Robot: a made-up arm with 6 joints.
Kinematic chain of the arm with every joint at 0, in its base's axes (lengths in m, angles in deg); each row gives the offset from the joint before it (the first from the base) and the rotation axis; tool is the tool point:
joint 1: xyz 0 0 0.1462 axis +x
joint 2: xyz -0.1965 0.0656 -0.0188 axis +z
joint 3: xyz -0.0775 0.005 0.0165 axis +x
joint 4: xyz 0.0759 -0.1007 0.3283 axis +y
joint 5: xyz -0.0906 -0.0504 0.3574 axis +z
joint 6: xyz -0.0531 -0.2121 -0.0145 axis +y
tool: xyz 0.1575 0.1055 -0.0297
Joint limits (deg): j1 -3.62..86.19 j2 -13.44..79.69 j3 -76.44..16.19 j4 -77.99..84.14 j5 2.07..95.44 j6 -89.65..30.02
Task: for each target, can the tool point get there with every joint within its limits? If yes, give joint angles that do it. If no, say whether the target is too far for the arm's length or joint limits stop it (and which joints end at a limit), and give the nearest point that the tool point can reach.
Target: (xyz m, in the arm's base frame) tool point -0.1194 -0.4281 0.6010
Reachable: yes | joints 36.31 69.63 -0.82 -30.10 52.20 3.03
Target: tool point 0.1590 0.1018 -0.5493
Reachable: no: joint limits stop it (at a limit: joint 1, joint 2, joint 3, joint 4, joint 5, joint 6) | nearest point 0.0402 -0.2710 -0.3363 | short by 0.445 m
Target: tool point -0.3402 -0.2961 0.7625
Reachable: yes | joints 62.11 25.06 -49.51 -7.09 33.56 3.68
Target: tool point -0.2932 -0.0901 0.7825
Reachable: yes | joints 4.58 19.02 -13.18 -31.51 19.53 2.94
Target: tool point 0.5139 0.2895 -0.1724
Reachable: no: joint limits stop it (at a limit: joint 1, joint 2, joint 3, joint 4, joint 5) | nearest point 0.2852 0.3146 0.2597 | short by 0.490 m
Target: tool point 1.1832 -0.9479 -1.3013
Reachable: no: too far | nearest point 0.1994 -0.5101 -0.2064 | short by 1.536 m
